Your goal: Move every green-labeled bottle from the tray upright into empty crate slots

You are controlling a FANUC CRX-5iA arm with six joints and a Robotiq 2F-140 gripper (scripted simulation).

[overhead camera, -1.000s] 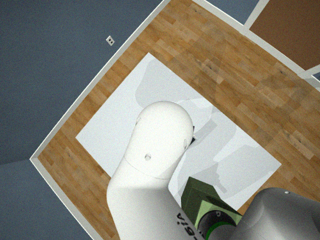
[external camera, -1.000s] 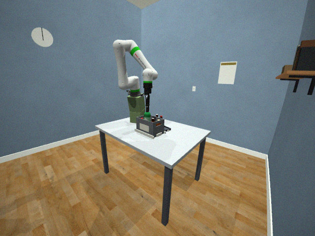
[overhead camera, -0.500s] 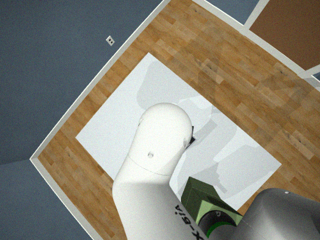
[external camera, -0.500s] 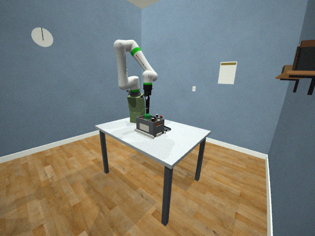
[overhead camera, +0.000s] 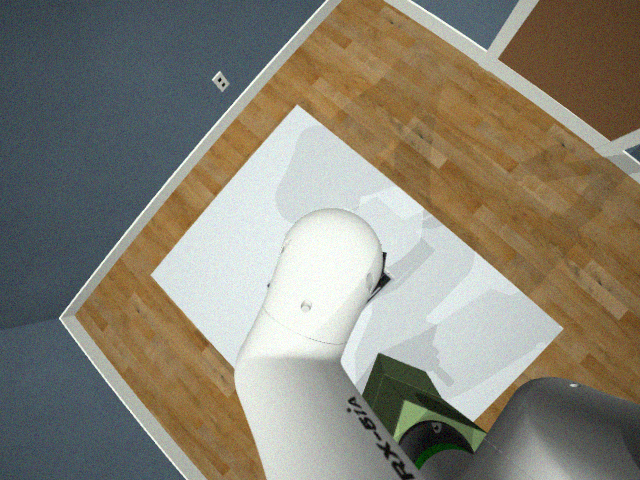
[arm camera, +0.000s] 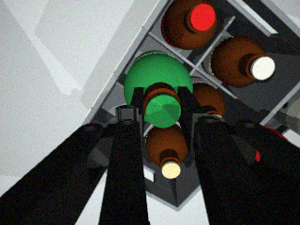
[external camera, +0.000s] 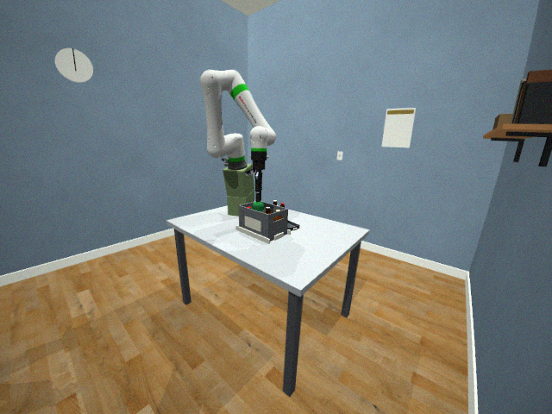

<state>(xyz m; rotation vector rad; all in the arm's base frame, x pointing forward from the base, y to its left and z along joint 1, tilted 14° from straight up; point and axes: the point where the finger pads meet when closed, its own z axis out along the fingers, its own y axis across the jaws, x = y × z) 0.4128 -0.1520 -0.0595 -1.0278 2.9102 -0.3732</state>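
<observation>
Right now my hand is 8 cm above the green-labeled bottle. Also, from my hand: white bottle: 26 cm to the left, 17 cm below, 11 cm behind; red-labeled bottle: 25 cm to the left, 17 cm below, 2 cm behind; crate: 17 cm below, 4 cm to the left.
</observation>
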